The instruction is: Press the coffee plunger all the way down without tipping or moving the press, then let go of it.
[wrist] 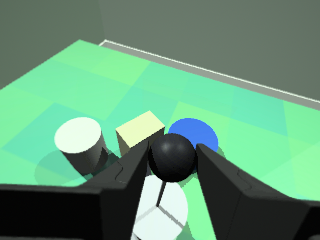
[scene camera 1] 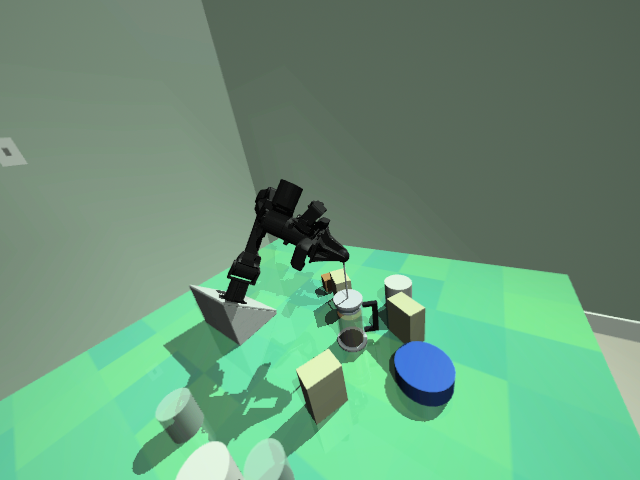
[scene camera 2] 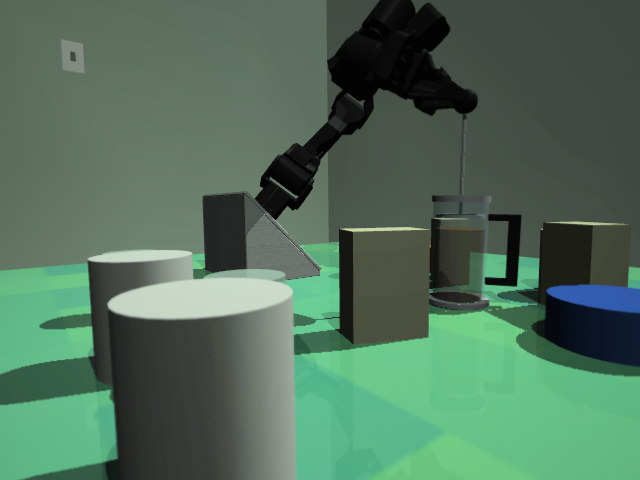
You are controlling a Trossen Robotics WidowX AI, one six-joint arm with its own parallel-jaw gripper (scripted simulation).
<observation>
I see my gripper [scene camera 2: 470, 100], a glass coffee press [scene camera 2: 460, 222], a blue disc [scene camera 1: 424, 373] and a beige box [scene camera 2: 573, 253].
The glass coffee press is seen too in scene camera 1 [scene camera 1: 349, 304]. The blue disc shows as well in the wrist view [wrist: 196, 131]. My gripper shows as well in the wrist view [wrist: 171, 147] and in scene camera 1 [scene camera 1: 345, 255].
</observation>
